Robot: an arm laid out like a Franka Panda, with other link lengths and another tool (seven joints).
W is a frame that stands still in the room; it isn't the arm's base.
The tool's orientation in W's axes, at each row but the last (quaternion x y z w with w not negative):
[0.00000, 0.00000, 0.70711, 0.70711]
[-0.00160, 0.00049, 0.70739, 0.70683]
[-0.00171, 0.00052, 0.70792, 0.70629]
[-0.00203, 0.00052, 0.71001, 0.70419]
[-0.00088, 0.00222, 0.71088, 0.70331]
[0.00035, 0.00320, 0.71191, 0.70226]
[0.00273, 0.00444, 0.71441, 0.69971]
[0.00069, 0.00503, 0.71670, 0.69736]
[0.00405, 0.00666, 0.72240, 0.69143]
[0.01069, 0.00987, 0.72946, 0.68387]
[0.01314, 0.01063, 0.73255, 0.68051]
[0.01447, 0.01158, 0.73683, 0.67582]
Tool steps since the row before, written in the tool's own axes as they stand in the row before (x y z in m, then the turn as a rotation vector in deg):
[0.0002, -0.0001, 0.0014, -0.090, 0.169, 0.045]
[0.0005, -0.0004, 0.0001, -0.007, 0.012, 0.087]
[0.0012, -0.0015, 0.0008, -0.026, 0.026, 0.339]
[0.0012, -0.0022, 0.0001, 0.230, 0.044, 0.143]
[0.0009, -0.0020, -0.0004, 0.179, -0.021, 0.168]
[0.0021, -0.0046, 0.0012, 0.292, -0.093, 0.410]
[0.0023, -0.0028, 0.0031, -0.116, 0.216, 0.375]
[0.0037, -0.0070, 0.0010, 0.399, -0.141, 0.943]
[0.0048, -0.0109, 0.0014, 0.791, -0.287, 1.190]
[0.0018, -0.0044, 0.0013, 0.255, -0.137, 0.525]
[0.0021, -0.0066, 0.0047, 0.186, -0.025, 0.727]
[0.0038, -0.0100, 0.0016, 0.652, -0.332, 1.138]
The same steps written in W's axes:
[0.0001, 0.0002, 0.0014, -0.169, -0.090, 0.045]
[0.0004, 0.0005, 0.0001, -0.012, -0.007, 0.087]
[0.0015, 0.0012, 0.0008, -0.027, -0.025, 0.339]
[0.0022, 0.0012, 0.0001, -0.046, 0.230, 0.142]
[0.0020, 0.0009, -0.0004, 0.019, 0.180, 0.167]
[0.0046, 0.0022, 0.0012, 0.091, 0.295, 0.408]
[0.0028, 0.0024, 0.0031, -0.210, -0.120, 0.377]
[0.0069, 0.0039, 0.0009, 0.138, 0.409, 0.939]
[0.0107, 0.0053, 0.0012, 0.270, 0.808, 1.183]
[0.0043, 0.0021, 0.0012, 0.136, 0.263, 0.521]
[0.0066, 0.0026, 0.0045, 0.036, 0.186, 0.727]
[0.0097, 0.0046, 0.0013, 0.316, 0.675, 1.129]

